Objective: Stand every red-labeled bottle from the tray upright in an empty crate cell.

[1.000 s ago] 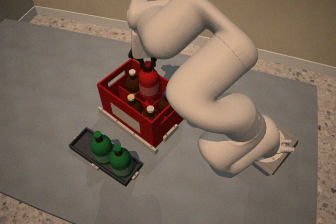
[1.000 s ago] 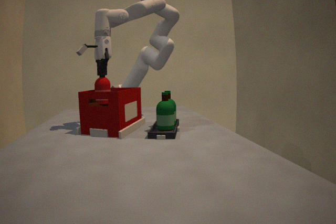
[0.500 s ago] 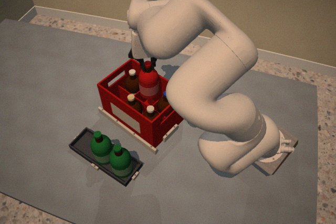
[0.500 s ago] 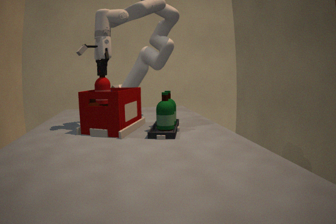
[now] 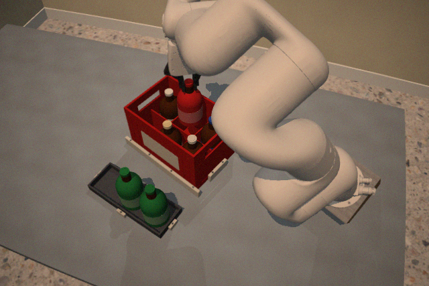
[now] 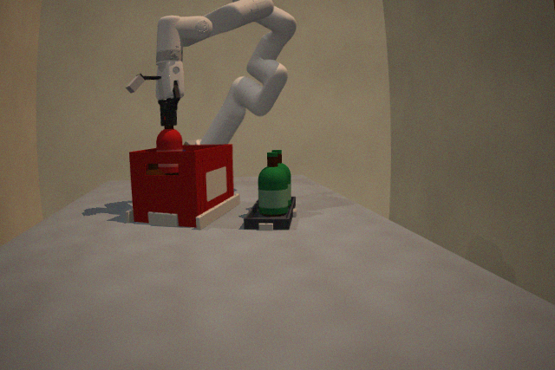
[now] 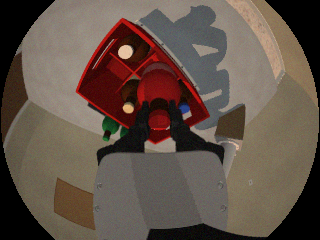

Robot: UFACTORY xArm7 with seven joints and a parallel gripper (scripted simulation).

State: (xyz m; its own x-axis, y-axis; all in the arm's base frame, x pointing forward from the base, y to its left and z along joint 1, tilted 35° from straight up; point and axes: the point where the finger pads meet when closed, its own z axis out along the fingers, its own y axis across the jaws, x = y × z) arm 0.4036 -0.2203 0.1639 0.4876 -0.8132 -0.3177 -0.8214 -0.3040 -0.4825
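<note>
Now: hand 7 cm above the red-labeled bottle. Round my hand: tray: 8 cm ahead, 27 cm to the left, 24 cm below; crate: 2 cm ahead, 4 cm to the left, 17 cm below.
</note>
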